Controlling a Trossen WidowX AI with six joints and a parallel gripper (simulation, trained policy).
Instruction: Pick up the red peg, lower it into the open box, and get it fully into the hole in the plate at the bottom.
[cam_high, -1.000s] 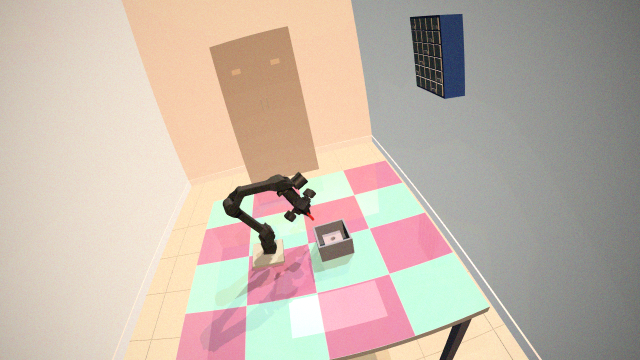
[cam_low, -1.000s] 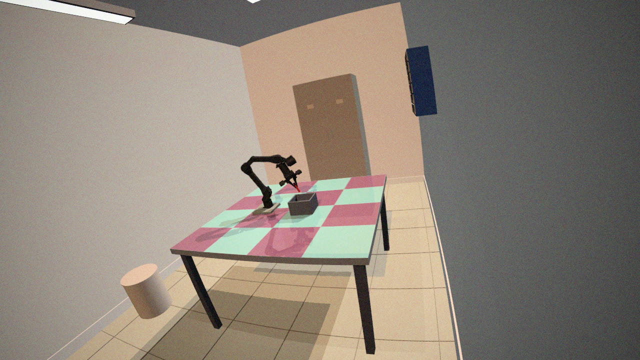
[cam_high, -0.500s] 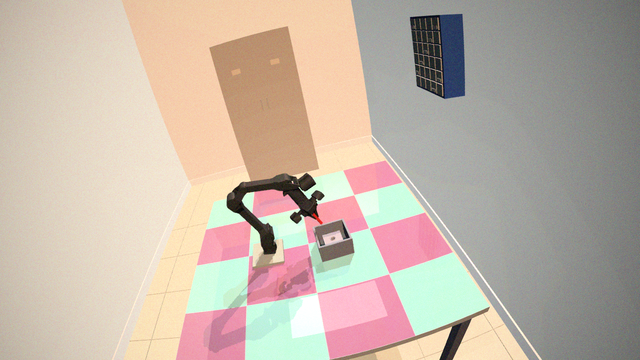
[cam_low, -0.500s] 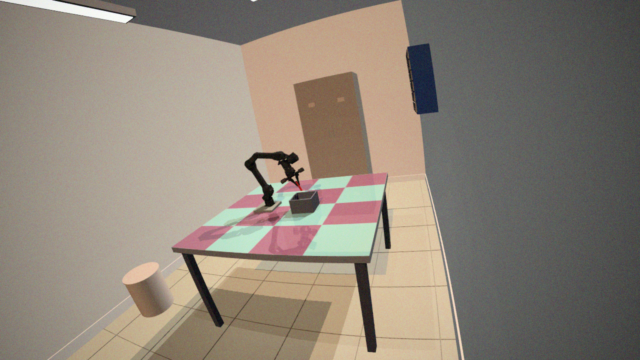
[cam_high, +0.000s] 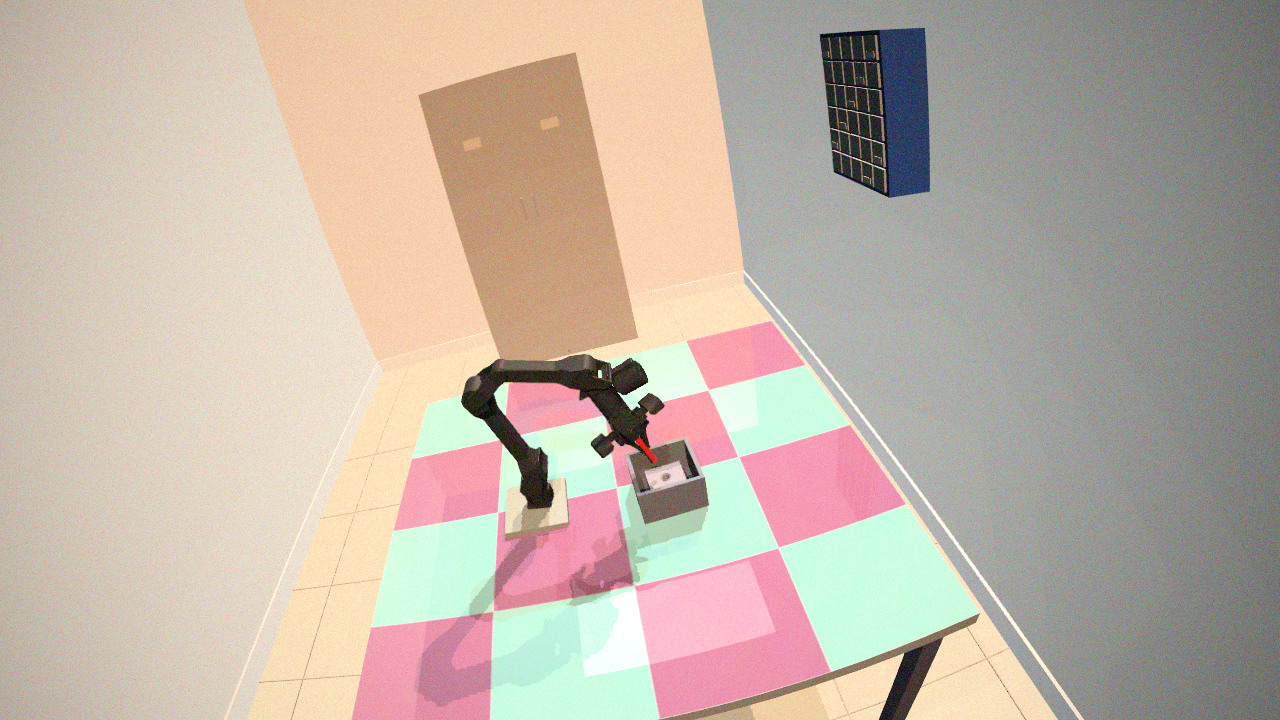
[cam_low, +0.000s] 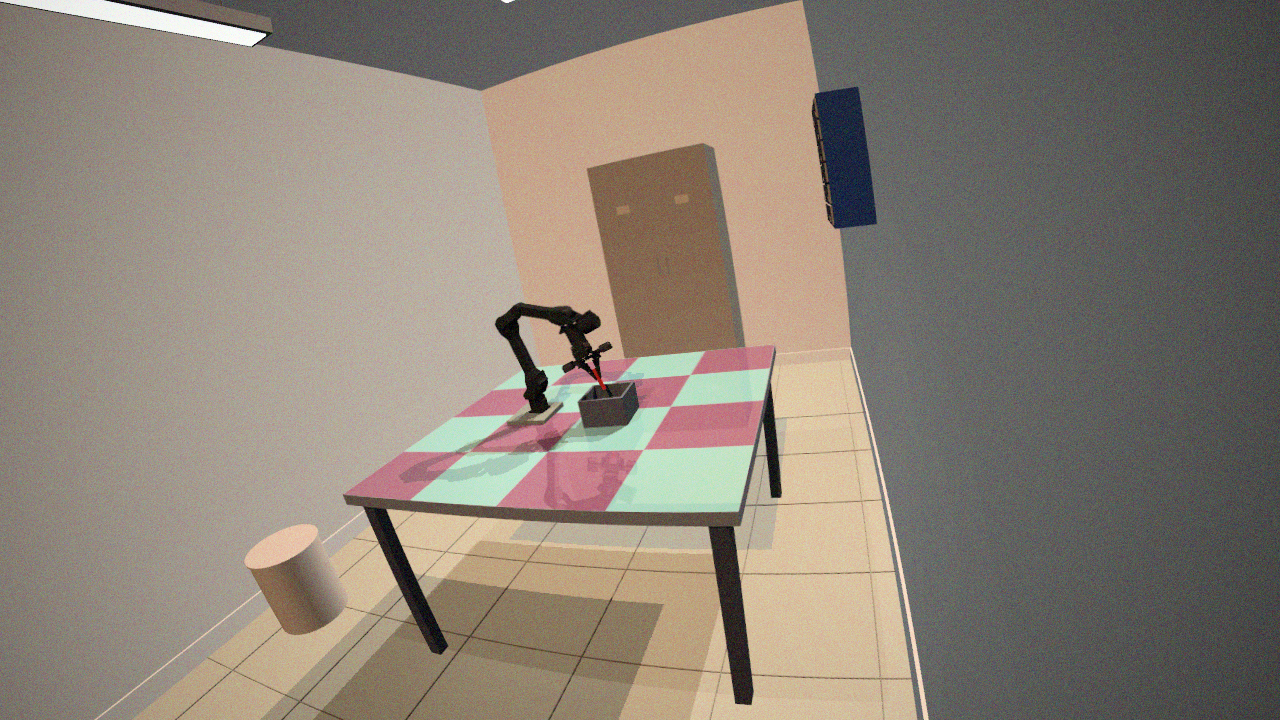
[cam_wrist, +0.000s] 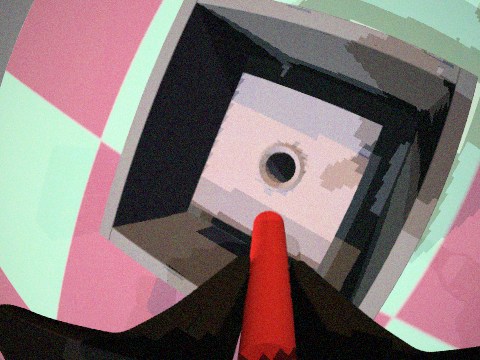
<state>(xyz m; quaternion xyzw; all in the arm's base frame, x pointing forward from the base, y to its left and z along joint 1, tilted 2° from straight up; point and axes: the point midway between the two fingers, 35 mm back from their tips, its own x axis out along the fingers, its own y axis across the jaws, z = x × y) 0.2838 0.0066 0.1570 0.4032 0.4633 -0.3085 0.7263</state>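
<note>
Now: gripper tip right at the red peg. From my gripper tip the other things lie so: plate 9 cm below, 3 cm ahead, 2 cm to the right; grey box 11 cm below, 3 cm ahead, 2 cm to the right.
</note>
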